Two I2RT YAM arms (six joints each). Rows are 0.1 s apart.
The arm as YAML. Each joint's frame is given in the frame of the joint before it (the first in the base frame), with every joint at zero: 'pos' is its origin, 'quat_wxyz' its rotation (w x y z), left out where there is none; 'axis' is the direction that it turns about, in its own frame. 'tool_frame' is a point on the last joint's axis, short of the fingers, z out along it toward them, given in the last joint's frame.
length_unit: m
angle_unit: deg
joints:
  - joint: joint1
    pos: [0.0, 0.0, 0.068]
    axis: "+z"
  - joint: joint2
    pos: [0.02, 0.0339, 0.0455]
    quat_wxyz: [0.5, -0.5, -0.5, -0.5]
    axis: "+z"
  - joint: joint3
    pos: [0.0, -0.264, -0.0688]
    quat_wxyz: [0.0, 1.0, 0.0, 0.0]
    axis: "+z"
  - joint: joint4
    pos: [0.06, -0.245, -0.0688]
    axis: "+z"
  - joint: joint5
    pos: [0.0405, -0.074, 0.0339]
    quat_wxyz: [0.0, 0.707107, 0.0, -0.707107]
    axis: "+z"
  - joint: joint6
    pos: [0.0, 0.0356, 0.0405]
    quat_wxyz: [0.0, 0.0, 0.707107, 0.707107]
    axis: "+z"
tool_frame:
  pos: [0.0, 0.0, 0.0]
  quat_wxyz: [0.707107, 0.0, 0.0, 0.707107]
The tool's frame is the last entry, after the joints.
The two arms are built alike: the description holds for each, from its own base.
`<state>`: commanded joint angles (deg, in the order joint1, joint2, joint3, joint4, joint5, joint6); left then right.
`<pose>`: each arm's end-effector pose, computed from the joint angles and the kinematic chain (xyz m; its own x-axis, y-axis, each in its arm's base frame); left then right.
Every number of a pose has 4 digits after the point.
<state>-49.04 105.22 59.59 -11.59 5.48 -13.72 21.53 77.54 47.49 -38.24 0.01 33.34</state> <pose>0.2352 -0.2762 0.1431 -0.7217 0.4713 -0.5069 0.6325 0.7466 -0.2064 0.2286 0.0902 0.1987 -0.9237 0.2264 -0.3091 0.1685 0.9645 0.2032</pose>
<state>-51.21 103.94 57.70 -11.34 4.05 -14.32 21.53 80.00 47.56 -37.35 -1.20 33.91</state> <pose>0.2205 -0.2784 0.1418 -0.7106 0.4903 -0.5047 0.6455 0.7396 -0.1904 0.2332 0.0928 0.1899 -0.9329 0.2316 -0.2757 0.1769 0.9618 0.2090</pose>
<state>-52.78 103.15 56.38 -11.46 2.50 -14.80 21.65 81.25 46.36 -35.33 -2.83 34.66</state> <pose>0.2100 -0.2791 0.1400 -0.7040 0.5048 -0.4996 0.6512 0.7395 -0.1703 0.2338 0.0947 0.1804 -0.9378 0.2389 -0.2519 0.1815 0.9559 0.2307</pose>
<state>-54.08 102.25 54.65 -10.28 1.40 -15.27 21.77 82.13 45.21 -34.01 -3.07 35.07</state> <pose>0.2010 -0.2789 0.1382 -0.6945 0.5100 -0.5075 0.6575 0.7363 -0.1600 0.2329 0.0951 0.1723 -0.9405 0.2422 -0.2383 0.1879 0.9551 0.2292</pose>
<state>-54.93 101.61 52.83 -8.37 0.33 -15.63 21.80 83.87 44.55 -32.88 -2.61 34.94</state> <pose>0.1947 -0.2777 0.1353 -0.6858 0.5080 -0.5211 0.6599 0.7361 -0.1508 0.2342 0.0954 0.1628 -0.9446 0.2384 -0.2258 0.1916 0.9586 0.2106</pose>
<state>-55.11 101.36 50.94 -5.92 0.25 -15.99 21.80 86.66 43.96 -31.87 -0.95 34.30</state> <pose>0.1915 -0.2750 0.1305 -0.6840 0.4993 -0.5318 0.6587 0.7360 -0.1562 0.2361 0.0951 0.1494 -0.9509 0.2265 -0.2108 0.1942 0.9673 0.1631</pose>
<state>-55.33 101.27 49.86 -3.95 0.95 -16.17 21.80 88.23 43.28 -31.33 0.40 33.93</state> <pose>0.1893 -0.2747 0.1282 -0.6800 0.4936 -0.5421 0.6646 0.7273 -0.1714 0.2356 0.0940 0.1403 -0.9548 0.2193 -0.2006 0.1966 0.9723 0.1268</pose>
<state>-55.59 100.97 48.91 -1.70 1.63 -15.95 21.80 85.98 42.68 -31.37 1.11 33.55</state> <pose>0.1873 -0.2753 0.1280 -0.6675 0.4884 -0.5621 0.6768 0.7127 -0.1845 0.2323 0.0922 0.1468 -0.9488 0.2156 -0.2307 0.1894 0.9732 0.1305</pose>
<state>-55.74 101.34 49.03 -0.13 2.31 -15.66 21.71 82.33 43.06 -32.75 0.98 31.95</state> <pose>0.1880 -0.2785 0.1283 -0.6563 0.4845 -0.5783 0.6880 0.6989 -0.1953 0.2290 0.0905 0.1623 -0.9429 0.1941 -0.2705 0.1580 0.9761 0.1495</pose>
